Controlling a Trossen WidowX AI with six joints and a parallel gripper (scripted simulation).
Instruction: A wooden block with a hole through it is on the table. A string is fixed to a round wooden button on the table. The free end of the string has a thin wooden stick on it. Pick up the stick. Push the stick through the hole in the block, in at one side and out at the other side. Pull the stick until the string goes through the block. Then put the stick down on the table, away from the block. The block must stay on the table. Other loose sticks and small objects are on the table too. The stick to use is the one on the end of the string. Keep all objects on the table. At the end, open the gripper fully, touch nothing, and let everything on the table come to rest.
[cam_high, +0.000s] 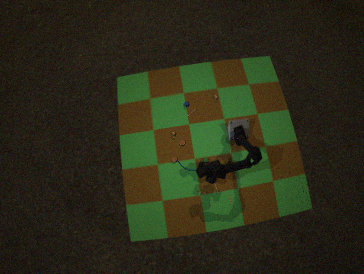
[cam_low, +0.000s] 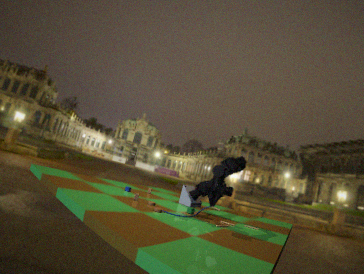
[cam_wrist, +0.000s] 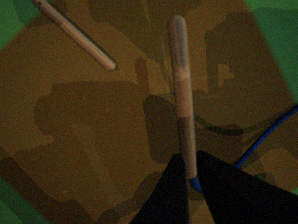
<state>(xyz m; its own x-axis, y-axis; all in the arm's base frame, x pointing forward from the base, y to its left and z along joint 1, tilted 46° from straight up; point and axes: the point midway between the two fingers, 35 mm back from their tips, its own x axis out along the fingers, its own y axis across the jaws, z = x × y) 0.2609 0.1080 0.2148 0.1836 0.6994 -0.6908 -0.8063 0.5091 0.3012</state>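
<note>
The thin wooden stick is 10 mm to the left of my gripper tip and 10 mm ahead of it. Round my gripper tip: blue object: 550 mm to the right, 50 mm below, 20 mm ahead; then round wooden button: 210 mm ahead, 180 mm to the right, 60 mm below; then green block: 110 mm to the right, 50 mm below, 10 mm ahead.
</note>
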